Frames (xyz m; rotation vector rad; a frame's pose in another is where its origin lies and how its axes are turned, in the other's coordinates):
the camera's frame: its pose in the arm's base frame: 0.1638 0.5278 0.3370 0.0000 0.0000 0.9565
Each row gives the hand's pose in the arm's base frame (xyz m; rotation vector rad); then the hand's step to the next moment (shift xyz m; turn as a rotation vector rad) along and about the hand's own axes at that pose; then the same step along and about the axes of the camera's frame.
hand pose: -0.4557 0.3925 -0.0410 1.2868 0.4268 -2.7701
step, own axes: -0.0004 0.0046 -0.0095 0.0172 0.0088 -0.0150
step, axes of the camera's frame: 0.0031 -0.0077 -0.0066 -0.0019 -0.0030 -0.0242
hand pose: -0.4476 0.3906 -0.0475 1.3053 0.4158 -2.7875
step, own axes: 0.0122 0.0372 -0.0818 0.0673 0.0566 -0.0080
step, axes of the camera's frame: 0.0225 -0.0561 -0.0676 -0.0554 -0.0032 -0.0687
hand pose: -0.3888 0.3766 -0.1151 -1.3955 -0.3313 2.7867
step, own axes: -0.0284 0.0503 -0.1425 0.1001 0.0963 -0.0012
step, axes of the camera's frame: 0.0565 -0.1247 -0.0700 -0.0979 -0.0066 -0.0983
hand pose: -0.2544 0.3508 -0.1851 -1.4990 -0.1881 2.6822
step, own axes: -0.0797 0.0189 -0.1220 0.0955 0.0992 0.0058
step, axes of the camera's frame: 0.0688 -0.1298 0.0014 -0.1032 -0.0060 -0.0912
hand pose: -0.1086 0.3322 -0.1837 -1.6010 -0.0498 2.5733
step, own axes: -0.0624 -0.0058 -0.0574 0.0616 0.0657 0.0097
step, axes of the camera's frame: 0.0433 -0.0664 0.0307 -0.0709 -0.0003 -0.0563
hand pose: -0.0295 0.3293 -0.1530 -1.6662 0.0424 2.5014
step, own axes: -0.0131 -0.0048 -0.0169 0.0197 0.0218 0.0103
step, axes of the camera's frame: 0.0136 -0.0162 0.0057 -0.0266 0.0053 -0.0153
